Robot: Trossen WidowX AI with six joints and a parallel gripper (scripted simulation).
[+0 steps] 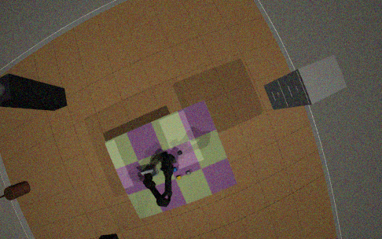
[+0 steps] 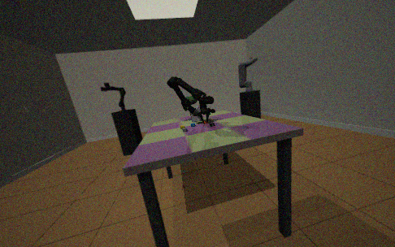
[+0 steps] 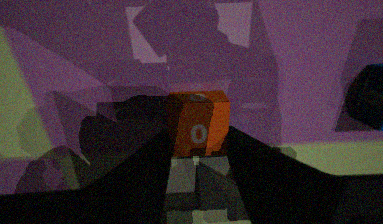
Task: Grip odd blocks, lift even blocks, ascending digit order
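Now: the orange block 1 cm ahead of my gripper tip. Round my gripper tip: dark block 13 cm ahead, 4 cm to the left; blue block 11 cm to the right, 3 cm ahead; yellow block 20 cm to the right, 5 cm ahead.
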